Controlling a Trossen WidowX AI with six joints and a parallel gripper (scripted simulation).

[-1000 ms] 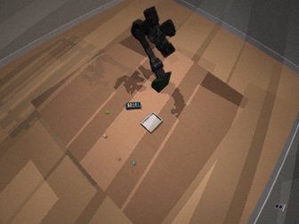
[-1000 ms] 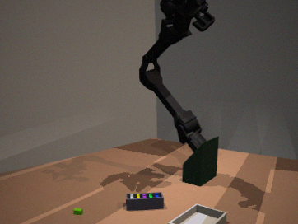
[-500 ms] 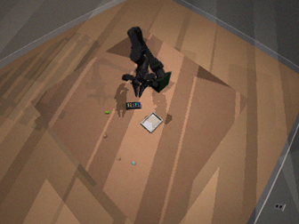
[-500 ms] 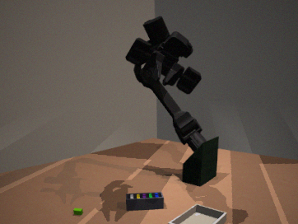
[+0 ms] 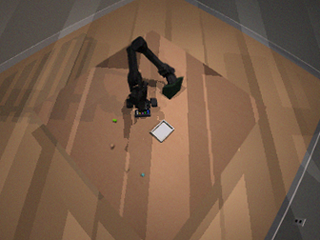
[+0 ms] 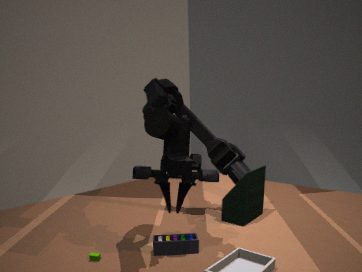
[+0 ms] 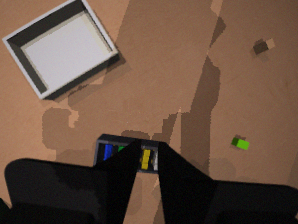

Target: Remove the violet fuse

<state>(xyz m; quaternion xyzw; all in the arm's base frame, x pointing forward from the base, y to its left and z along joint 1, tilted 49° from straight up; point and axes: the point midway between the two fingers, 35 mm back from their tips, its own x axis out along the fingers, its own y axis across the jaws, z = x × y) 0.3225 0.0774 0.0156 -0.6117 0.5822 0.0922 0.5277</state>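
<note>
Right now my gripper tip is 30 mm past the violet fuse, 30 mm to the left of it and 100 mm above it. Also, from my gripper tip: grey tray 50 mm behind, 160 mm to the left, 120 mm below.
</note>
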